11 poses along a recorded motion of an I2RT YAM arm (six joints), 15 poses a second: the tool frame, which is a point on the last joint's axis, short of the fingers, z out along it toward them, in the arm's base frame.
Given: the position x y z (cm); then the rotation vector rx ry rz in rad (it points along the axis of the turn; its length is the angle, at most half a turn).
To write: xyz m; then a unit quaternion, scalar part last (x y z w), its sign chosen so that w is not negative. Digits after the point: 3 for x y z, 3 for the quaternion.
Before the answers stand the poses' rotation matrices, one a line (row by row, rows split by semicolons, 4 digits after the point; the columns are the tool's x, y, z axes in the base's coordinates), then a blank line. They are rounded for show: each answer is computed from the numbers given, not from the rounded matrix.
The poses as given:
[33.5 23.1 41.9 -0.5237 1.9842 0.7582]
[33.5 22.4 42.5 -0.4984 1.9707 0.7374]
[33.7 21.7 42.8 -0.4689 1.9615 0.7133]
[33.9 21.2 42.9 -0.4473 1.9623 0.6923]
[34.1 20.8 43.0 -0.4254 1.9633 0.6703]
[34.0 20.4 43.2 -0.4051 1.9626 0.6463]
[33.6 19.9 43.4 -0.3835 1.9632 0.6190]
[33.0 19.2 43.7 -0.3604 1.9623 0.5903]
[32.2 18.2 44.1 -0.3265 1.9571 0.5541]
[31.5 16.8 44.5 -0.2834 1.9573 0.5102]
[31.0 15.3 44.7 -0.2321 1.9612 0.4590]
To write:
-0.4881 -0.6254 0.6088; -0.0600 0.7199 0.6914; -0.8707 0.3009 -0.3889
-0.4749 -0.6103 0.6341; -0.0441 0.7361 0.6754; -0.8789 0.2928 -0.3765
-0.4644 -0.5902 0.6603; -0.0282 0.7551 0.6551; -0.8852 0.2856 -0.3672
-0.4616 -0.5723 0.6778; -0.0203 0.7707 0.6369; -0.8869 0.2802 -0.3673
-0.4587 -0.5534 0.6952; -0.0127 0.7864 0.6176; -0.8885 0.2745 -0.3678
-0.4538 -0.5348 0.7128; -0.0066 0.8019 0.5974; -0.8911 0.2664 -0.3675
-0.4493 -0.5136 0.7310; -0.0014 0.8186 0.5743; -0.8934 0.2570 -0.3685
-0.4434 -0.4907 0.7501; 0.0045 0.8356 0.5494; -0.8963 0.2470 -0.3682
-0.4331 -0.4587 0.7759; 0.0161 0.8567 0.5155; -0.9012 0.2357 -0.3636
-0.4264 -0.4159 0.8033; 0.0291 0.8812 0.4718; -0.9041 0.2245 -0.3636
-0.4221 -0.3627 0.8308; 0.0436 0.9073 0.4183; -0.9055 0.2128 -0.3672

[0.335 0.231 0.419 -0.213 0.806 0.308 0.459]
[0.335 0.224 0.425 -0.203 0.804 0.301 0.470]
[0.337 0.217 0.428 -0.192 0.804 0.292 0.480]
[0.339 0.212 0.429 -0.184 0.806 0.284 0.485]
[0.341 0.208 0.430 -0.175 0.808 0.276 0.490]
[0.340 0.204 0.432 -0.167 0.810 0.267 0.495]
[0.336 0.199 0.434 -0.159 0.812 0.256 0.500]
[0.330 0.192 0.437 -0.149 0.814 0.245 0.506]
[0.322 0.182 0.441 -0.136 0.814 0.231 0.515]
[0.315 0.168 0.445 -0.118 0.817 0.213 0.522]
[0.310 0.153 0.447 -0.097 0.821 0.192 0.529]

